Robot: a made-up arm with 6 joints. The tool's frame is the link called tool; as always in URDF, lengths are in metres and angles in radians. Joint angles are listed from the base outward.
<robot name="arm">
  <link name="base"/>
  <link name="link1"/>
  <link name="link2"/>
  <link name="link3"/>
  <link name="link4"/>
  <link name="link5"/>
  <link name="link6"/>
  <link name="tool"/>
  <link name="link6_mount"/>
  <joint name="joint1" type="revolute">
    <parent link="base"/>
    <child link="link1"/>
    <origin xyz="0 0 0.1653"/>
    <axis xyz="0 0 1"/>
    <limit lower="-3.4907" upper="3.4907"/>
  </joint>
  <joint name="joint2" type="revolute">
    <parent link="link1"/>
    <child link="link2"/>
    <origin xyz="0 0 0" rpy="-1.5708 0 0"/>
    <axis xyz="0 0 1"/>
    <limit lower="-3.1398" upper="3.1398"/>
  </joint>
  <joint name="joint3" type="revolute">
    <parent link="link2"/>
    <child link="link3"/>
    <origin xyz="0 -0.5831 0" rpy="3.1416 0 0"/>
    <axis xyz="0 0 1"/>
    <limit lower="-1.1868" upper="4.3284"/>
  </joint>
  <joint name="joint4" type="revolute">
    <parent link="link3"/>
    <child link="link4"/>
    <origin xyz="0 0 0" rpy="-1.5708 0 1.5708"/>
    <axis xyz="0 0 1"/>
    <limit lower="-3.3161" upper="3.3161"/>
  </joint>
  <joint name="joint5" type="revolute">
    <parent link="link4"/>
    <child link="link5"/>
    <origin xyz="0 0 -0.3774" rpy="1.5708 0 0"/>
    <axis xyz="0 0 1"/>
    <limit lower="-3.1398" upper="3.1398"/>
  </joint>
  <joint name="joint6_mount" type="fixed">
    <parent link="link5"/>
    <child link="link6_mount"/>
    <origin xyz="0 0 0.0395"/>
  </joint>
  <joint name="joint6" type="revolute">
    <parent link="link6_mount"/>
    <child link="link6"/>
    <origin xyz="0 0 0.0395" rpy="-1.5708 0 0"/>
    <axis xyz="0 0 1"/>
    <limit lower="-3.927" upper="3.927"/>
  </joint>
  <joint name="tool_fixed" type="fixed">
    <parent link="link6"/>
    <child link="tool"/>
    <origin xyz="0 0 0" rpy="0 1.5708 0"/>
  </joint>
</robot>
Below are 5 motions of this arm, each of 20 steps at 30 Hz.
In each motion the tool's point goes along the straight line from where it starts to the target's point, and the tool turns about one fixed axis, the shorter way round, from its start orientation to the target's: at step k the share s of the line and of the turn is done. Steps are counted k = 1, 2, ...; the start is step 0. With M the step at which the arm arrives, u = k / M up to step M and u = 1 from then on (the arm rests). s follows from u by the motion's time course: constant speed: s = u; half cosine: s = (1 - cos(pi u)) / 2; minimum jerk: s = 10 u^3 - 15 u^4 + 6 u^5.
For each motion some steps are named. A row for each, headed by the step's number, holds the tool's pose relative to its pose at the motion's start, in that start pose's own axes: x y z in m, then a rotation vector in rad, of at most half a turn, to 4 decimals.
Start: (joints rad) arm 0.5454 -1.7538 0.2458 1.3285 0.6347 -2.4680
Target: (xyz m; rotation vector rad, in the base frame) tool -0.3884 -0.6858 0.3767 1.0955 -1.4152 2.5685
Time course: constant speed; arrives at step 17
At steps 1, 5, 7, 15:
1: -0.0152 -0.0110 0.0125 0.0339 -0.0289 0.0188
5: -0.0760 -0.0549 0.0623 0.1694 -0.1443 0.0942
7: -0.1065 -0.0768 0.0872 0.2371 -0.2020 0.1319
15: -0.2281 -0.1647 0.1868 0.5082 -0.4329 0.2826

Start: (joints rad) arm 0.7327 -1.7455 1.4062 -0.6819 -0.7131 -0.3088
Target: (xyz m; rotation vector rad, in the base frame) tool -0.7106 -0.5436 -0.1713 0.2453 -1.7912 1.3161
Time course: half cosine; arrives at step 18
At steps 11, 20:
11: -0.0885 0.1925 -0.0158 -0.0716 0.4171 -0.0849
20: -0.1319 0.2869 -0.0236 -0.1067 0.6215 -0.1265

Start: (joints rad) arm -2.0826 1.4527 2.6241 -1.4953 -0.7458 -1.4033
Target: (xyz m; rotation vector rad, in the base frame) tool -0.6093 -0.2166 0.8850 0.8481 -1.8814 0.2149
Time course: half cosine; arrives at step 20
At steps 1, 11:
1: -0.0010 0.0032 -0.0019 -0.0006 -0.0019 0.0041
11: -0.0970 0.2974 -0.1747 -0.0586 -0.1761 0.3815

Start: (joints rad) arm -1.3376 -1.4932 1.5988 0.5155 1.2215 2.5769
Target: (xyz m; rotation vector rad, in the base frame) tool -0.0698 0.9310 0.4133 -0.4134 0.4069 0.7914
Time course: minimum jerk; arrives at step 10
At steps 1, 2, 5, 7, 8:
1: -0.0008 -0.0021 0.0014 0.0023 -0.0030 -0.0021
2: -0.0054 -0.0145 0.0095 0.0159 -0.0201 -0.0145
5: -0.0464 -0.1248 0.0820 0.1370 -0.1738 -0.1252
7: -0.0777 -0.2089 0.1372 0.2294 -0.2909 -0.2096
8: -0.0875 -0.2352 0.1545 0.2582 -0.3275 -0.2360

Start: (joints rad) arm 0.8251 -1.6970 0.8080 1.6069 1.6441 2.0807
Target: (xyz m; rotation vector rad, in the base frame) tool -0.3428 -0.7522 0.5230 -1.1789 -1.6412 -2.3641
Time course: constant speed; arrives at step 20
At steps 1, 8, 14, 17, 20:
1: -0.0126 -0.0065 0.0143 0.0648 -0.0132 0.0366
8: -0.1012 -0.0516 0.1141 0.5183 -0.1053 0.2931
14: -0.1770 -0.0903 0.1997 0.9070 -0.1843 0.5129
17: -0.2150 -0.1097 0.2425 1.1014 -0.2238 0.6228
20: -0.2529 -0.1290 0.2853 1.2957 -0.2633 0.7327

